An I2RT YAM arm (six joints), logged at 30 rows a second.
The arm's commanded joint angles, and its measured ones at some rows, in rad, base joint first. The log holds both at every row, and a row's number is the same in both.
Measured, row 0: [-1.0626 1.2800 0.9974 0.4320 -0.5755 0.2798]
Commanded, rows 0 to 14: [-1.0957 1.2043 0.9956 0.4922 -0.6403 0.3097]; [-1.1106 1.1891 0.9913 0.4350 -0.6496 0.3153]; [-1.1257 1.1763 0.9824 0.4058 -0.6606 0.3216]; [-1.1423 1.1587 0.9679 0.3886 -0.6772 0.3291]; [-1.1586 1.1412 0.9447 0.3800 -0.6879 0.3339]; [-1.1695 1.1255 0.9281 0.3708 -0.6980 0.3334]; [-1.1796 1.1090 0.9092 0.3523 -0.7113 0.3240]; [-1.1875 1.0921 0.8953 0.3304 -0.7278 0.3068]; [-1.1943 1.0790 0.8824 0.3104 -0.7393 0.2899]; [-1.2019 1.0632 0.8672 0.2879 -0.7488 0.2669]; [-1.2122 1.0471 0.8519 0.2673 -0.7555 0.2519]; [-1.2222 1.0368 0.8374 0.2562 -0.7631 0.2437]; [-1.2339 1.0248 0.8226 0.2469 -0.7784 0.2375]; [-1.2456 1.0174 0.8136 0.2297 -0.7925 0.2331]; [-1.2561 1.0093 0.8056 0.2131 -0.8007 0.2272]
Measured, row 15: [-1.2324 1.0573 0.7963 0.1810 -0.7418 0.2558]
